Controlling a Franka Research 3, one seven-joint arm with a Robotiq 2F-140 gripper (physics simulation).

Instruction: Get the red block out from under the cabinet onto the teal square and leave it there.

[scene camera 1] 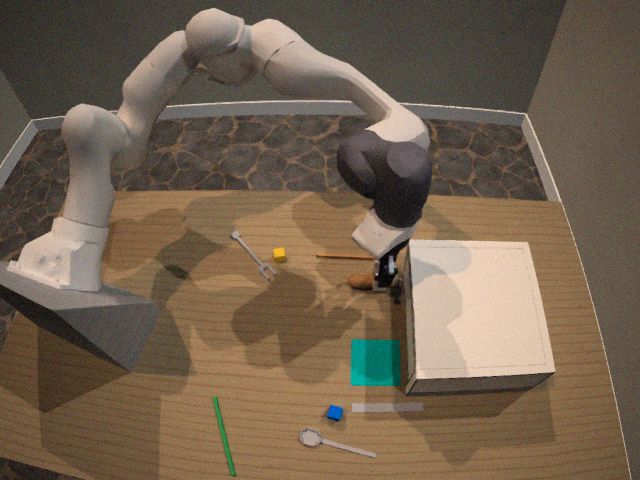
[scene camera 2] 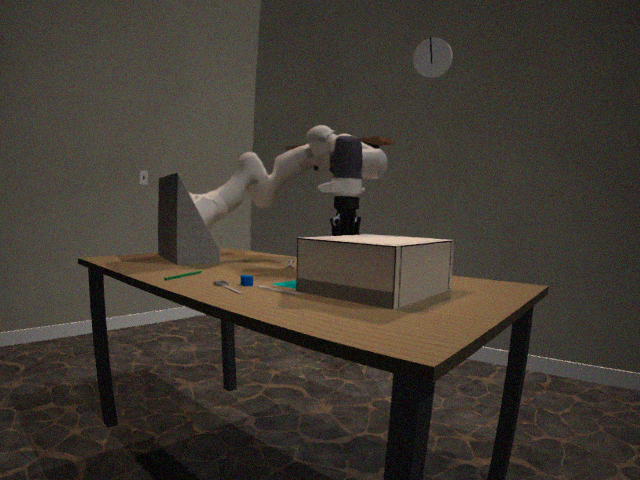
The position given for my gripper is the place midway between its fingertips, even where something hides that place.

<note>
I see my gripper (scene camera 1: pixel 378 282) and a teal square (scene camera 1: pixel 373 362).
</note>
